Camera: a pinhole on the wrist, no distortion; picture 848 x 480 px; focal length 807.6 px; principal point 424.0 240.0 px. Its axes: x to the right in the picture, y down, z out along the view. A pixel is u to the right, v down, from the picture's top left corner.
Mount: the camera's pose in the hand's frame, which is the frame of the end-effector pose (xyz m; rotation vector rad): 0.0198 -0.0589 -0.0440 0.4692 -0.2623 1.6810
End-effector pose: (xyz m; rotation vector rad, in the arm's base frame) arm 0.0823 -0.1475 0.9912 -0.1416 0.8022 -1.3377
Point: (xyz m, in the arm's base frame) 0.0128 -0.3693 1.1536
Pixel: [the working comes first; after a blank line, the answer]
In the camera's frame: -0.0486 -0.0645 0.2541

269.5 35.0
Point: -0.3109 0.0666 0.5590
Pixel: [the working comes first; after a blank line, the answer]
In the camera's frame: -0.2329 -0.0285 -0.5289

behind the camera
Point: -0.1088 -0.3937 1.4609
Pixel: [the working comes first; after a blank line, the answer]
In the camera's frame: -0.2004 0.1060 0.4943

96.6 413.2
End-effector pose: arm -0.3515 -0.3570 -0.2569 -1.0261 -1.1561 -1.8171
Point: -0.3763 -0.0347 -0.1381
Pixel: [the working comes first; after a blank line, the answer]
In the camera's frame: 0.1384 -0.0054 0.3485

744.7 227.5
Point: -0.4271 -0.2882 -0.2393
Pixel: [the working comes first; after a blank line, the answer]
In the camera's frame: 0.0198 -0.0026 0.0975

587.6 218.1
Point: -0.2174 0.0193 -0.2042
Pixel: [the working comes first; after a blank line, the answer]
In the camera's frame: 0.2728 0.1149 0.3463

outside the picture
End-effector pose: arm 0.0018 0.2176 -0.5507 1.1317 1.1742 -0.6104
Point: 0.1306 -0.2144 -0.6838
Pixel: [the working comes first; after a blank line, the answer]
In the camera's frame: 0.1821 -0.0209 0.4669

739.1 203.8
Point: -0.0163 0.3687 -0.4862
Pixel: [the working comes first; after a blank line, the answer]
In the camera's frame: 0.0681 0.0296 -0.1537

behind the camera
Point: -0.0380 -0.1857 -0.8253
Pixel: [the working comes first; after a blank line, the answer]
In the camera's frame: -0.0318 -0.0786 0.4797

370.4 107.7
